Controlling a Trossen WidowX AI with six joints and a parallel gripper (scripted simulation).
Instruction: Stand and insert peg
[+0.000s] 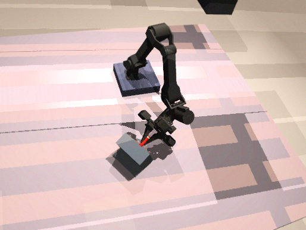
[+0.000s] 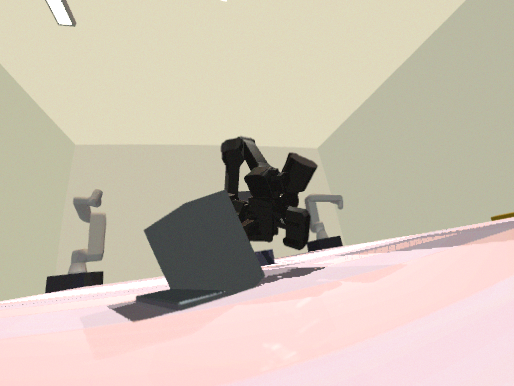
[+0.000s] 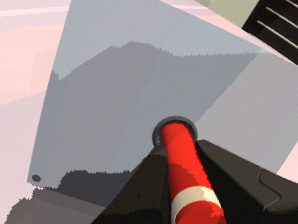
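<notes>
The red peg is 10 mm to the left of my gripper tip, 10 mm behind it and 10 mm above it. Also, from my gripper tip: thin flat foot (60 mm below, 50 mm to the right, 40 mm ahead); sloped panel (30 mm to the right, 20 mm below, 20 mm ahead).
</notes>
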